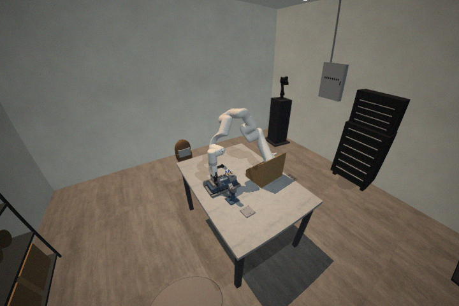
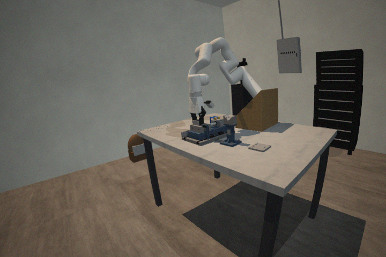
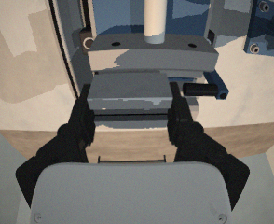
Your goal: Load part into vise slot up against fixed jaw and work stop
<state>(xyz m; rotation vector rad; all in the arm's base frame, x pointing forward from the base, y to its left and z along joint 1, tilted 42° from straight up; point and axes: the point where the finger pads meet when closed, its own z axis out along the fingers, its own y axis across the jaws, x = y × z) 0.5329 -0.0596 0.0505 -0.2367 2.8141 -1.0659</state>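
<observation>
Now: hand 40 mm above the moving jaw, 30 mm past it and 20 mm to the right of it. From my hand the other things lie so: air cylinder rod (90 mm behind, 40 mm below, 10 mm to the left); then work stop (70 mm to the left, 30 mm below, 10 mm behind); then part (right at my hand).
</observation>
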